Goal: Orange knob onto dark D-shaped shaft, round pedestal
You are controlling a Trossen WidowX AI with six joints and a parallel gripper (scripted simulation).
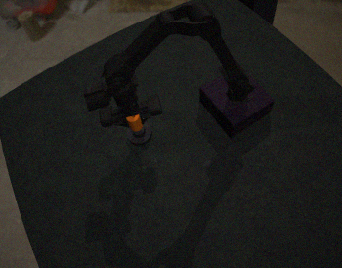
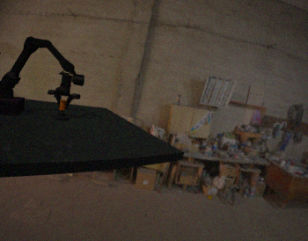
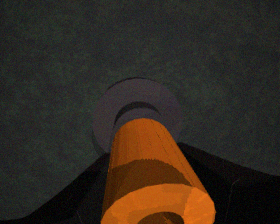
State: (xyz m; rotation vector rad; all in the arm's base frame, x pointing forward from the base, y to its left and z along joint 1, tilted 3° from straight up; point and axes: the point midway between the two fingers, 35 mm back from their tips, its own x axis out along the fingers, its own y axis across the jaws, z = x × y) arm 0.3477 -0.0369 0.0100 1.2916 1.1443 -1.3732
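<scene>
My gripper tip is 20 mm below the orange knob. Round my gripper tip: dark shaft: 40 mm below.
</scene>
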